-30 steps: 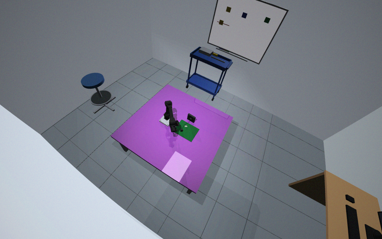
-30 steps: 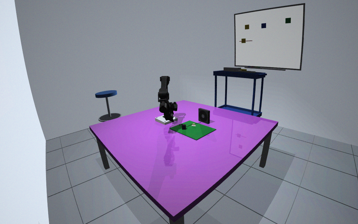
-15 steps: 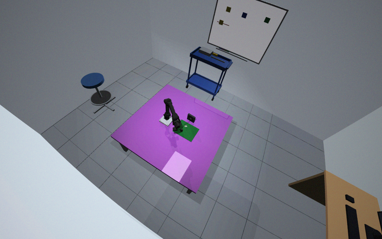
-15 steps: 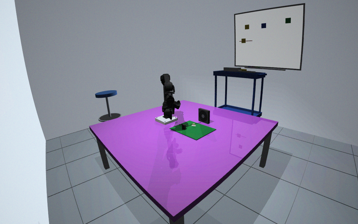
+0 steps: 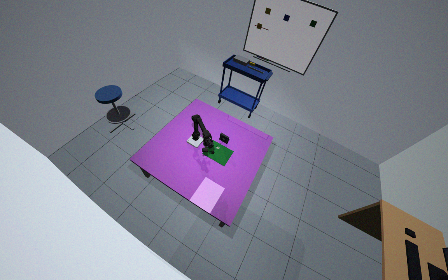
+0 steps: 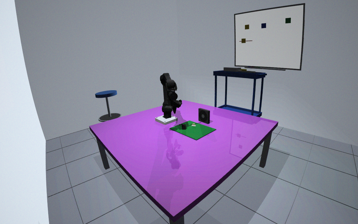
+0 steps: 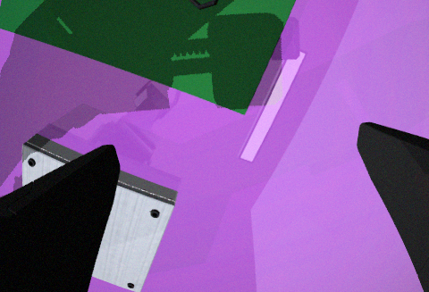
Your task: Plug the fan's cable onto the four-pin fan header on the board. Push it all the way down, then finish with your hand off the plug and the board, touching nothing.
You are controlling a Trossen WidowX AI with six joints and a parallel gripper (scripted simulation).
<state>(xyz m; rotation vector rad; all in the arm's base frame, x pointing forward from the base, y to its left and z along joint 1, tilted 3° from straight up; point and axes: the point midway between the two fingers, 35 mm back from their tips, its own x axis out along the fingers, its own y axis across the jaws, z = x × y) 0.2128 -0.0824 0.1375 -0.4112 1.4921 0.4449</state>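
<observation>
Right now my gripper tip is 100 mm above the black fan plug, 70 mm short of it and 60 mm to the right of it. The rest, counted from my gripper tip: black fan: 290 mm to the left, 70 mm ahead, 60 mm below; then white four-pin header: 160 mm to the left, 120 mm below, 70 mm ahead; then green board: 130 mm below, 110 mm to the left, 110 mm ahead.
</observation>
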